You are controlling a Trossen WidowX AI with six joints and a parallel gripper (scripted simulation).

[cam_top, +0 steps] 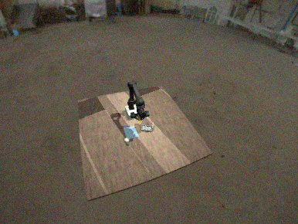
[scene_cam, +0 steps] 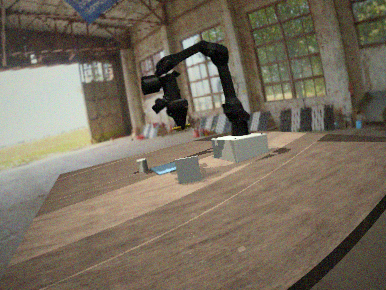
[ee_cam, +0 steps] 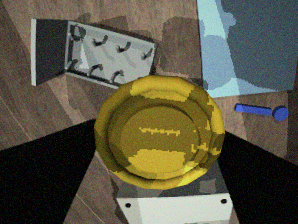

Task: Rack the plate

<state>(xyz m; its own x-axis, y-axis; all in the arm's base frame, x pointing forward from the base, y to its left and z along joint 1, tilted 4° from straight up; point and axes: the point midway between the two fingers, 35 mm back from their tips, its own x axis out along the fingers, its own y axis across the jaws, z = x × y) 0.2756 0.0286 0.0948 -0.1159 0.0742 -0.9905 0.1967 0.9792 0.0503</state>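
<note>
My gripper tip is 130 mm above the grey dish rack, 80 mm to the right of it and 30 mm short of it. Round my gripper tip: yellow plate 10 mm above; white cup 180 mm to the right, 150 mm ahead, 130 mm below.
</note>
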